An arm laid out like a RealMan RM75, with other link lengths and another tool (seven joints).
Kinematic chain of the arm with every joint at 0, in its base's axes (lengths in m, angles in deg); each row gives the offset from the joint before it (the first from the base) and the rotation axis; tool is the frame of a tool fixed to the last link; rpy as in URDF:
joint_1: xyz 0 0 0.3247 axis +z
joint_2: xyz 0 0 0 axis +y
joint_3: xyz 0 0 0.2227 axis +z
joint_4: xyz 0 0 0 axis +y
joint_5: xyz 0 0 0.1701 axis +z
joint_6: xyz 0 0 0 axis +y
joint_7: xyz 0 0 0.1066 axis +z
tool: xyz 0.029 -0.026 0.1 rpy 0.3 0 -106.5
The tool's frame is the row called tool.
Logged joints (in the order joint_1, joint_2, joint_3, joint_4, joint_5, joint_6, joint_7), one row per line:
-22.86 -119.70 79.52 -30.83 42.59 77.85 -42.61
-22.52 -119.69 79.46 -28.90 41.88 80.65 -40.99
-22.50 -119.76 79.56 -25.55 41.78 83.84 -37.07
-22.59 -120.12 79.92 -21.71 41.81 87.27 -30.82
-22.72 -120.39 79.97 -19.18 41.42 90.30 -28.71
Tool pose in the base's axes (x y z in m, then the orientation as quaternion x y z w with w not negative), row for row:
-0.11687 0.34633 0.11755 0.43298 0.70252 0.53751 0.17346
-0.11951 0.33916 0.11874 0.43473 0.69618 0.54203 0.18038
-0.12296 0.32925 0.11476 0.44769 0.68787 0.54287 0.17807
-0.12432 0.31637 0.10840 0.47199 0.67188 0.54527 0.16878
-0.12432 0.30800 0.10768 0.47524 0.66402 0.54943 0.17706
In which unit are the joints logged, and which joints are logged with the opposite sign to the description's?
The joints are logged in degrees. Opposite sign: joint_4.
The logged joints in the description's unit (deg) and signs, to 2 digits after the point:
-22.86 -119.70 79.52 30.83 42.59 77.85 -42.61
-22.52 -119.69 79.46 28.90 41.88 80.65 -40.99
-22.50 -119.76 79.56 25.55 41.78 83.84 -37.07
-22.59 -120.12 79.92 21.71 41.81 87.27 -30.82
-22.72 -120.39 79.97 19.18 41.42 90.30 -28.71

